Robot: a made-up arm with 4 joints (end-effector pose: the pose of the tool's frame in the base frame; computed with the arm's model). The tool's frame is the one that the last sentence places.
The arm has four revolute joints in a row. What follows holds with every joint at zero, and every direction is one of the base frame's. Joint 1 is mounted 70.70 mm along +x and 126.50 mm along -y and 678.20 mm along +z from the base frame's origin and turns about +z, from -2.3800 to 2.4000 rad. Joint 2 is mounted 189.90 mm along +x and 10.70 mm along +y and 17.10 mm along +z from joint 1 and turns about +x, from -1.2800 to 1.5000 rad. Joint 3 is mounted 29.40 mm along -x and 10.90 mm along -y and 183.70 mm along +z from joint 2 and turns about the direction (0.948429, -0.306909, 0.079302), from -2.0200 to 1.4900 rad. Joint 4 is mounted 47.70 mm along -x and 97.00 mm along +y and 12.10 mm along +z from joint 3 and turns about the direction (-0.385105, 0.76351, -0.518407), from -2.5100 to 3.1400 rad. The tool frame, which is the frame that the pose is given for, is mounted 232.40 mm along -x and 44.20 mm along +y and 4.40 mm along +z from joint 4; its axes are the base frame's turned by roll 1.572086, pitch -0.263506 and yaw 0.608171 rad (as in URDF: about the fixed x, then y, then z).
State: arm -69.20 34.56 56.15 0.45
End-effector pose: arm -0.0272 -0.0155 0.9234 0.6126 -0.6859 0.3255 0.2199
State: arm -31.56 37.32 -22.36 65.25
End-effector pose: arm 0.1608 -0.0386 1.0475 0.7467 0.1117 -0.3958 0.5228
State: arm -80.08 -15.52 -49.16 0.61
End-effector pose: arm 0.2391 0.0153 0.8010 0.4241 0.0335 -0.5279 0.7351
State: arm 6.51 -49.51 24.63 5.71
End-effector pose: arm -0.0851 0.1226 0.7608 0.5007 0.2109 0.3246 0.7742
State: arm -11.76 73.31 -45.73 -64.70
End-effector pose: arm -0.0147 -0.1774 0.6642 0.7017 -0.2195 0.6337 0.2406
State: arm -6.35 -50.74 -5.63 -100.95
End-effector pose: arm 0.1408 -0.1251 0.6326 0.3165 0.3033 0.8130 0.3832
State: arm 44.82 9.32 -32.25 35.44
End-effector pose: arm -0.1233 -0.0021 0.9213 0.4041 0.4244 0.2165 0.7808
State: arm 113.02 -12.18 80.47 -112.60
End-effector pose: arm -0.2470 -0.1087 0.8561 -0.5814 0.1885 -0.2452 0.7526
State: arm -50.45 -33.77 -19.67 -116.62
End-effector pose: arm 0.1304 -0.2109 0.6395 0.3975 0.1186 0.7001 0.5812
